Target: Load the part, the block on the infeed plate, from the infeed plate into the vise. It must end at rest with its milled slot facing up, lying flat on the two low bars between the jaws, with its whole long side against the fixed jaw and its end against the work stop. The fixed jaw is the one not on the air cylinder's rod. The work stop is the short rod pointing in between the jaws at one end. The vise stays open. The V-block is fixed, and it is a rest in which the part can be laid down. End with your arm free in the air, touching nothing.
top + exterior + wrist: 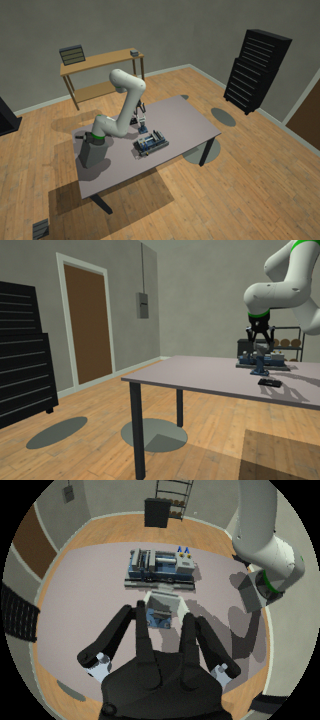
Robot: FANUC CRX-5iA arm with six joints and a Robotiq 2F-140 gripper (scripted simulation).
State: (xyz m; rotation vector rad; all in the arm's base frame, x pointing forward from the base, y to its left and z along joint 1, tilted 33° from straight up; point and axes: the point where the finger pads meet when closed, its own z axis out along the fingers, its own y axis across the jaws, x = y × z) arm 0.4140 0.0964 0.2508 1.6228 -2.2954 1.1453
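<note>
Right now my hand is 2 cm to the left of the part and 1 cm above it. Round my hand: air cylinder: 23 cm to the right, 10 cm below, 9 cm behind; then vise: 23 cm to the right, 14 cm below, 1 cm ahead; then black infeed plate: 17 cm below, 16 cm to the left, 5 cm behind.
</note>
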